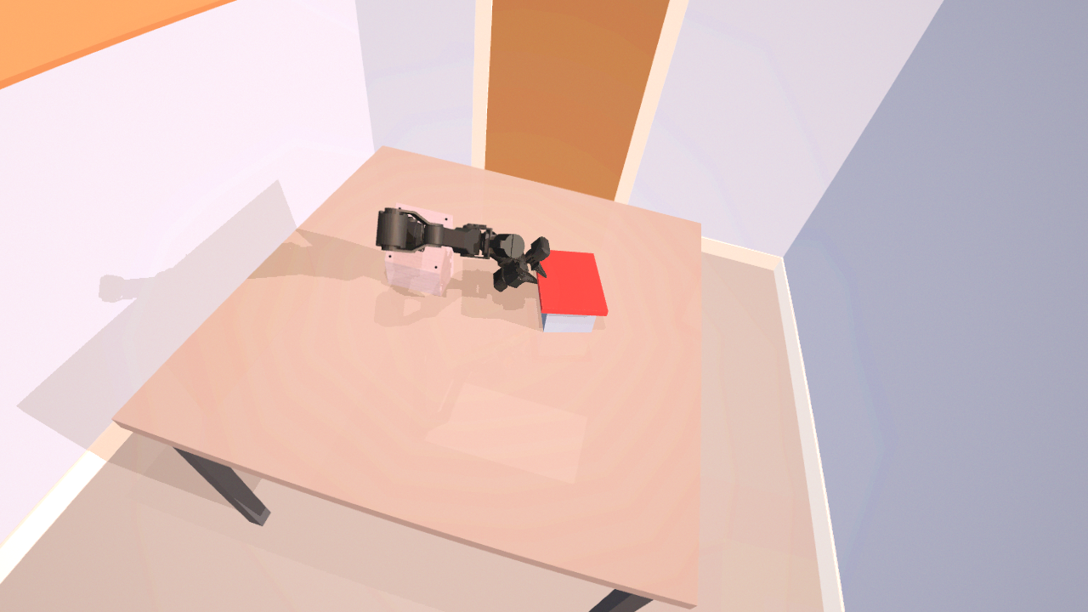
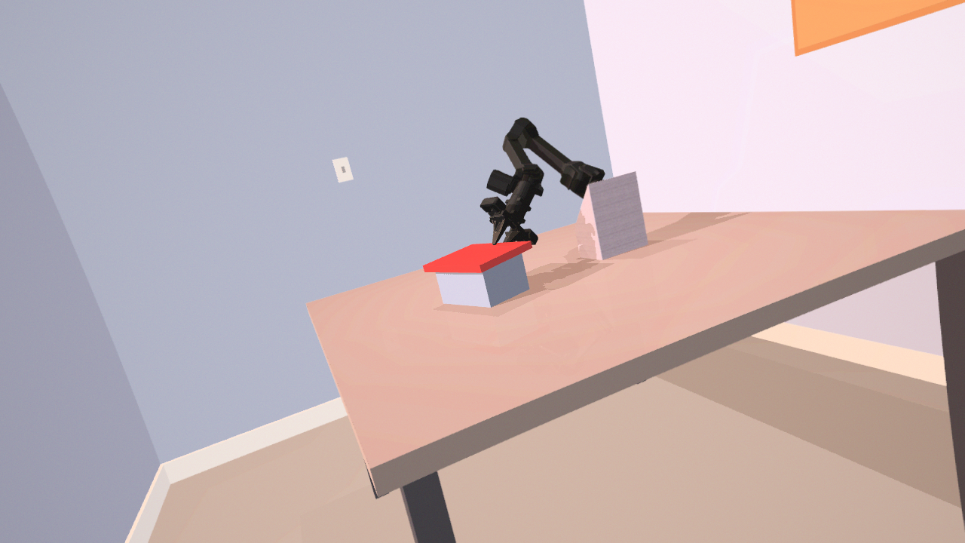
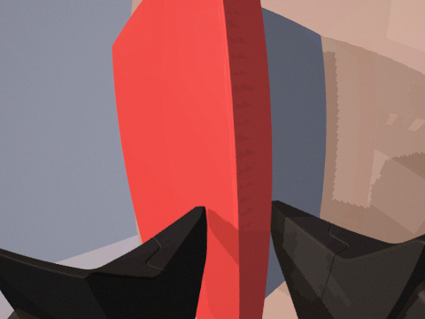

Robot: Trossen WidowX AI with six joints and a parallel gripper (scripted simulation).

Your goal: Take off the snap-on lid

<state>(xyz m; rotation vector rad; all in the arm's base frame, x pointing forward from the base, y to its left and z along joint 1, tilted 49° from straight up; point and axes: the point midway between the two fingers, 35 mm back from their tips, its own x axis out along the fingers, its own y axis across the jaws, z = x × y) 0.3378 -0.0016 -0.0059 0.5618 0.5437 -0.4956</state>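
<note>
Now: gripper tip 7 cm short of the red lid and 2 cm to the right of it. Also, from my gripper tip: grey storage box 7 cm ahead, 5 cm below, 2 cm to the left.
</note>
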